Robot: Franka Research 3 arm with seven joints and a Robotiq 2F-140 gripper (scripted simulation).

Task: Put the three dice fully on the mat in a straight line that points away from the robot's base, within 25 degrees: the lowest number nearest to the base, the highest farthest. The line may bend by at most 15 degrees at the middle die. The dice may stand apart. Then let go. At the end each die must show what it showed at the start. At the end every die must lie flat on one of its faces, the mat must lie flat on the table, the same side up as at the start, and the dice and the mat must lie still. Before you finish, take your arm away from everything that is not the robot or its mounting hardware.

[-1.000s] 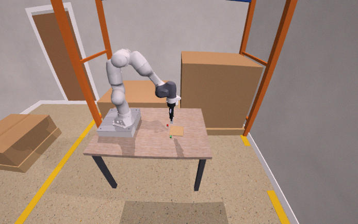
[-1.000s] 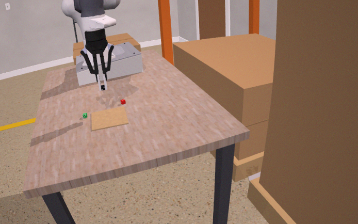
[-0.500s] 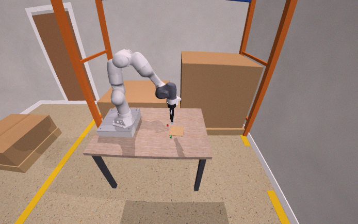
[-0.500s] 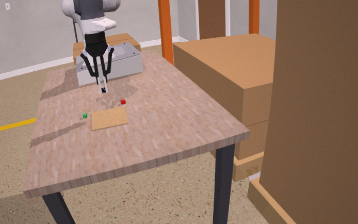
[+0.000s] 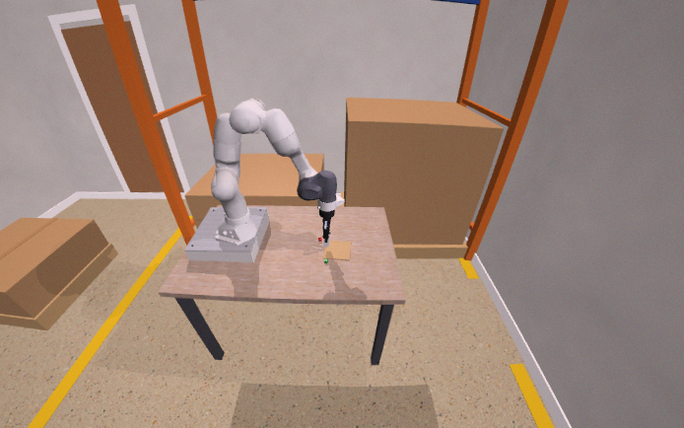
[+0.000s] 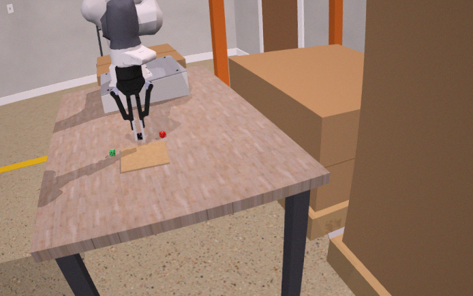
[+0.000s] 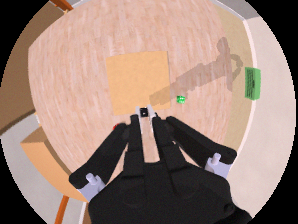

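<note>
My hand is 60 mm short of the tan mat, 10 mm to the right of it and 60 mm above it. The rest, counted from my hand: green die (20 mm ahead, 90 mm to the right, 60 mm below); then red die (50 mm behind, 70 mm to the left, 60 mm below); then black die (30 mm below).
</note>
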